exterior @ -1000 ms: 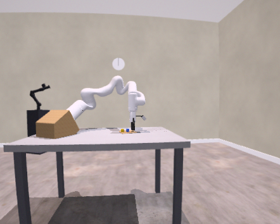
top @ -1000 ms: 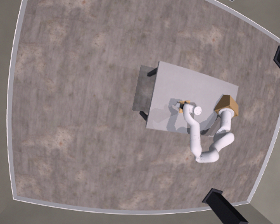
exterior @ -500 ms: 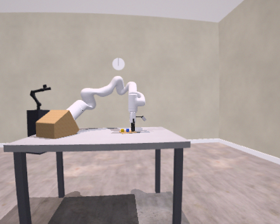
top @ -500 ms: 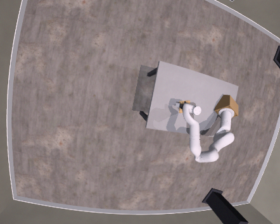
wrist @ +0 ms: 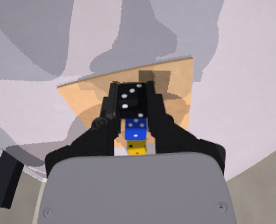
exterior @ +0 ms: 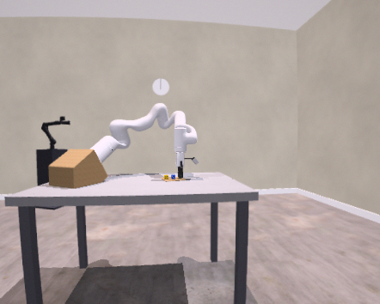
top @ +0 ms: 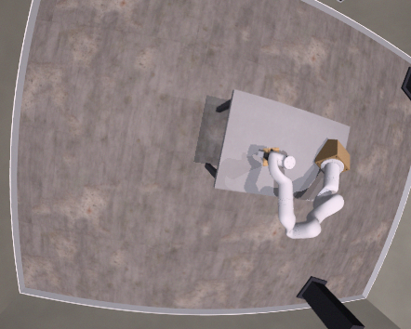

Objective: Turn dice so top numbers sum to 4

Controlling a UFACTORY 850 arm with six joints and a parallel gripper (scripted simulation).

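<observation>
Right now the black die is 10 mm below my hand. Also, from my hand: yellow die (90 mm behind, 30 mm to the right, 10 mm below); then tan mat (50 mm behind, 30 mm below, 20 mm to the right); then blue die (50 mm behind, 20 mm to the right, 10 mm below).
</observation>
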